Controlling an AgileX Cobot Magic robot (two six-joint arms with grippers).
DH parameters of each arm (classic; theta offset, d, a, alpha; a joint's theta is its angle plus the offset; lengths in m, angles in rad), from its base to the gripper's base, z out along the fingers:
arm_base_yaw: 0 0.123 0 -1.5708
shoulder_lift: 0.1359 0 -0.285 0
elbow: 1.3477 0 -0.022 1.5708
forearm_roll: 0 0.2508 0 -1.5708
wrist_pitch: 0 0 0.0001 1.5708
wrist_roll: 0 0.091 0 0
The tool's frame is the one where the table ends.
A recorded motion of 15 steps. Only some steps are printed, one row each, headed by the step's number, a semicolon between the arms.
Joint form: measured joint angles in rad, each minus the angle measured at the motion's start. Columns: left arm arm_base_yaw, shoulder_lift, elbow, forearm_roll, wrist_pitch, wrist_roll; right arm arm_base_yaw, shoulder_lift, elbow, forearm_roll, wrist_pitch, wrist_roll.
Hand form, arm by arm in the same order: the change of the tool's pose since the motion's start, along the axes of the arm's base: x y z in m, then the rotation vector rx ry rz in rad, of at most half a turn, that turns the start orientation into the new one. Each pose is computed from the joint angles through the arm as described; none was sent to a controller.
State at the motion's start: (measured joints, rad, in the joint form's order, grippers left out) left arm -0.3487 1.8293 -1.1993 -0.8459 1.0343 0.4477; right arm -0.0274 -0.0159 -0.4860 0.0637 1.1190 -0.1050
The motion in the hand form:
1: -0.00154 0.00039 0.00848 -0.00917 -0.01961 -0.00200; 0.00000 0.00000 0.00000 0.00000 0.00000 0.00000
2: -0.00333 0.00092 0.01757 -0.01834 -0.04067 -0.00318; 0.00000 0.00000 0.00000 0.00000 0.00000 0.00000
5: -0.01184 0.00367 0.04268 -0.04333 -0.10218 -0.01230; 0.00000 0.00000 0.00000 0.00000 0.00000 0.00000
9: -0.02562 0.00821 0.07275 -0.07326 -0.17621 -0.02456; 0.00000 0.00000 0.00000 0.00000 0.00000 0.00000
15: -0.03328 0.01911 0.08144 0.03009 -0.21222 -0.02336; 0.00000 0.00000 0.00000 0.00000 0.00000 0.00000
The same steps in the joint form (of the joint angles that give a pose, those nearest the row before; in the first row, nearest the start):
1: 0.0000 -0.0215 -0.0039 0.0000 0.0046 -0.0013; 0.0000 0.0000 0.0000 0.0000 0.0000 0.0000
2: 0.0000 -0.0445 -0.0084 0.0007 0.0089 -0.0039; 0.0000 0.0000 0.0000 0.0000 0.0000 0.0000
5: 0.0000 -0.1166 -0.0106 0.0024 0.0210 -0.0037; 0.0000 0.0000 0.0000 0.0000 0.0000 0.0000
9: 0.0000 -0.2082 -0.0106 0.0047 0.0381 -0.0045; 0.0000 0.0000 0.0000 0.0000 0.0000 0.0000
15: 0.0000 -0.2589 -0.0106 0.1409 0.0442 -0.0795; 0.0000 0.0000 0.0000 0.0000 0.0000 0.0000

